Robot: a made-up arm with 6 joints. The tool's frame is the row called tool.
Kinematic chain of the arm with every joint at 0, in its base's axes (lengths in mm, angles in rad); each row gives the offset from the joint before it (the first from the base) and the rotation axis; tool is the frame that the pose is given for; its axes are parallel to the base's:
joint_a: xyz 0 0 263 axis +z
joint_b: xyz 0 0 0 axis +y
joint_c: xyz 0 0 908.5 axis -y
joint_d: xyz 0 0 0 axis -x
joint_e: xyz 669.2 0 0 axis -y
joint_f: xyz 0 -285 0 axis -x
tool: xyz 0 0 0
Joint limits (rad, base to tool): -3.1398..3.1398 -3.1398..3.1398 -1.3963..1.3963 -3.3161..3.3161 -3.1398..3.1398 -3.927..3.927
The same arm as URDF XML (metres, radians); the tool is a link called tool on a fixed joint. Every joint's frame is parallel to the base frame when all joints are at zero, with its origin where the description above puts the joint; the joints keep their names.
<robot name="arm">
  <joint name="tool_joint" type="fixed">
    <parent link="link6"/>
    <child link="tool"/>
    <origin xyz="0 0 0" rpy="0 0 0"/>
  </joint>
  <joint name="joint_f" type="revolute">
    <parent link="link5"/>
    <child link="link6"/>
    <origin xyz="0 -0.285 0" rpy="0 0 0"/>
    <axis xyz="-1 0 0"/>
    <limit lower="-3.927" upper="3.927"/>
  </joint>
  <joint name="joint_e" type="revolute">
    <parent link="link4"/>
    <child link="link5"/>
    <origin xyz="0.6692 0 0" rpy="0 0 0"/>
    <axis xyz="0 -1 0"/>
    <limit lower="-3.1398" upper="3.1398"/>
  </joint>
  <joint name="joint_d" type="revolute">
    <parent link="link3"/>
    <child link="link4"/>
    <origin xyz="0 0 0" rpy="0 0 0"/>
    <axis xyz="-1 0 0"/>
    <limit lower="-3.3161" upper="3.3161"/>
  </joint>
  <joint name="joint_c" type="revolute">
    <parent link="link2"/>
    <child link="link3"/>
    <origin xyz="0 0 0.9085" rpy="0 0 0"/>
    <axis xyz="0 -1 0"/>
    <limit lower="-1.3963" upper="1.3963"/>
  </joint>
  <joint name="joint_b" type="revolute">
    <parent link="link1"/>
    <child link="link2"/>
    <origin xyz="0 0 0" rpy="0 0 0"/>
    <axis xyz="0 1 0"/>
    <limit lower="-3.1398" upper="3.1398"/>
  </joint>
  <joint name="joint_a" type="revolute">
    <parent link="base"/>
    <child link="link1"/>
    <origin xyz="0 0 0.263" rpy="0 0 0"/>
    <axis xyz="0 0 1"/>
    <limit lower="-3.1398" upper="3.1398"/>
  </joint>
  <link name="base"/>
  <link name="link1"/>
  <link name="link2"/>
  <link name="link3"/>
  <link name="link4"/>
  <link name="link5"/>
  <link name="link6"/>
  <link name="tool"/>
</robot>

